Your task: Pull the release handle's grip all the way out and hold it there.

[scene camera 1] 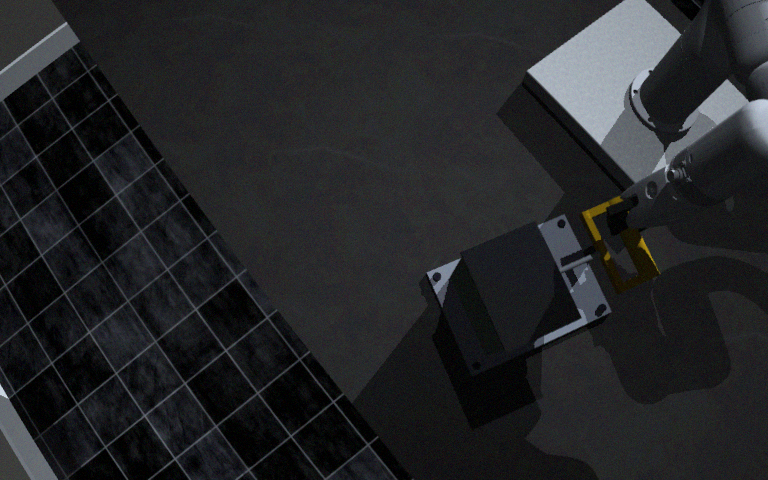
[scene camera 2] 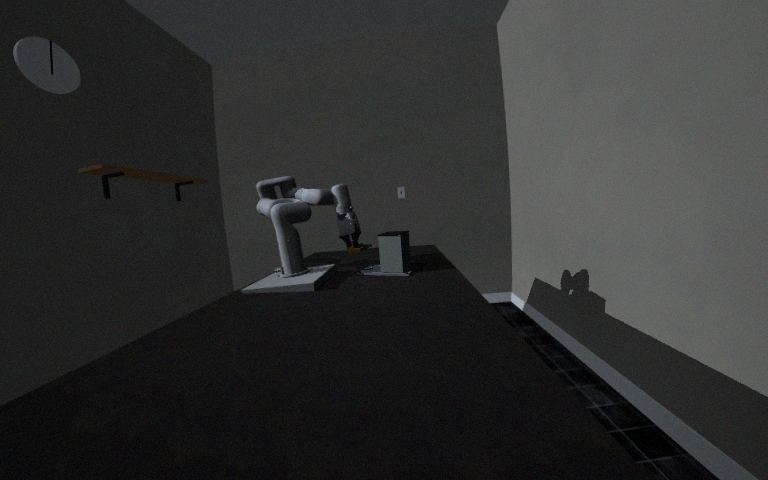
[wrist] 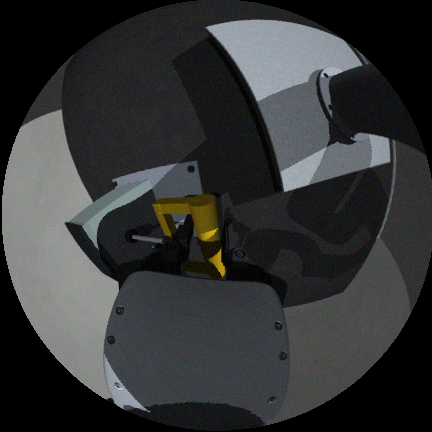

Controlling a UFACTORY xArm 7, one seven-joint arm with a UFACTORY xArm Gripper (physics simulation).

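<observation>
The release handle's yellow grip (scene camera 1: 647, 255) (scene camera 2: 355, 249) (wrist: 204, 217) is a rectangular loop with a thick round bar on the side away from the housing. It stands off the box-shaped housing (scene camera 1: 501, 283) (scene camera 2: 390, 253) (wrist: 112, 207), apart from it, with a length of thin metal rod (scene camera 1: 577, 263) (wrist: 146, 238) showing between them. My gripper (scene camera 1: 620, 217) (scene camera 2: 352, 243) (wrist: 207, 226) is shut on the grip's round bar, with a finger on either side of it in the wrist view. The gripper partly hides the loop and the rod's far end.
The housing stands on a pale plate (scene camera 1: 595, 297) (wrist: 172, 175) with dark bolts at its corners. The arm's white base block (scene camera 1: 589, 73) (scene camera 2: 288, 284) (wrist: 260, 55) is close to the handle. A wooden shelf (scene camera 2: 141, 174) and a round clock (scene camera 2: 39, 65) are on the left wall.
</observation>
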